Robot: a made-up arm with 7 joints. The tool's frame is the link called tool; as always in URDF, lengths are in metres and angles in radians.
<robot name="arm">
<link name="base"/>
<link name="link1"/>
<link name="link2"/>
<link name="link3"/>
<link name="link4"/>
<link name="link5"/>
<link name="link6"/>
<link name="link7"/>
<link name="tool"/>
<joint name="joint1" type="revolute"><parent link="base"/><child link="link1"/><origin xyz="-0.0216 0.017 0.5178" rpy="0 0 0"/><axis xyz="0 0 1"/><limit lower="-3.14" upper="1.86"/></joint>
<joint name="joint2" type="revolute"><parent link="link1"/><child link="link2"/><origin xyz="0.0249 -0.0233 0.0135" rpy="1.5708 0 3.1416"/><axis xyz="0 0 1"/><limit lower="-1.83" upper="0.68"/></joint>
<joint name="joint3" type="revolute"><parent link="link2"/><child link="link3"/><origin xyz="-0.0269 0.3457 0.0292" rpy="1.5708 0 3.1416"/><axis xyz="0 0 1"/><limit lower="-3.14" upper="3.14"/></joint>
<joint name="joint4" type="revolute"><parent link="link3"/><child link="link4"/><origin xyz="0.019 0.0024 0.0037" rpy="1.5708 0 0"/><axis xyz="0 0 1"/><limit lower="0.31" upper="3.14"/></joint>
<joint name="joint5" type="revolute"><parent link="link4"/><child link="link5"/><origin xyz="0.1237 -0.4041 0.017" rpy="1.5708 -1.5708 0"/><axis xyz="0 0 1"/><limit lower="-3.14" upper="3.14"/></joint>
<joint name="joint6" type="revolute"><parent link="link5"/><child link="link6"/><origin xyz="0.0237 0.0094 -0.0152" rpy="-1.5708 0 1.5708"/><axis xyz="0 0 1"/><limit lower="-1.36" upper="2.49"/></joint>
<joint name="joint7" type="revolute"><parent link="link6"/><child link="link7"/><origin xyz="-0.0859 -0.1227 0.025" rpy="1.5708 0 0"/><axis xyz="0 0 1"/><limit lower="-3.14" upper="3.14"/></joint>
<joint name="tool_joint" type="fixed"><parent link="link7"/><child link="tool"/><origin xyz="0.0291 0.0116 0.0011" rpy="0 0 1.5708"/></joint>
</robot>
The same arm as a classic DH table. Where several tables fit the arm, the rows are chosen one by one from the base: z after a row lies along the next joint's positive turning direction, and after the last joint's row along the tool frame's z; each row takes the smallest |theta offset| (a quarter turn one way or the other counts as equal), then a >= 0, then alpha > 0; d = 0 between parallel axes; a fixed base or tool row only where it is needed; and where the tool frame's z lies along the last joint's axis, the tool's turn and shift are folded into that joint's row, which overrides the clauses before.
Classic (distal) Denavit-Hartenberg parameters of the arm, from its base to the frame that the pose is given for. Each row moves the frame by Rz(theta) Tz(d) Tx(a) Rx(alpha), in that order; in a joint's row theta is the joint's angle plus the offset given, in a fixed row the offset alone. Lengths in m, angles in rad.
base (fixed): d 0, theta_offset -0.6668, a -0.0275, alpha 0
joint1: d 0.5313, theta_offset 0.6668, a 0.0249, alpha -1.5708
joint2: d 0.0059, theta_offset 0, a 0.0269, alpha 1.5708
joint3: d 0.3494, theta_offset 0, a 0.019, alpha 1.5708
joint4: d 0.0146, theta_offset 0, a 0.1237, alpha 1.5708
joint5: d 0.3889, theta_offset 0, a -0.0094, alpha 1.5708
joint6: d 0.0013, theta_offset 0, a 0.0859, alpha -1.5708
joint7: d 0, theta_offset 0.3793, a -0.0313, alpha 0
tool (fixed): d 0.1238, theta_offset -1.9501, a 0, alpha 0
Joint limits (rad, base to tool): -3.14..1.86 -1.83..0.68 -3.14..3.14 0.31..3.14 -3.14..3.14 -1.36..2.49 -3.14..3.14

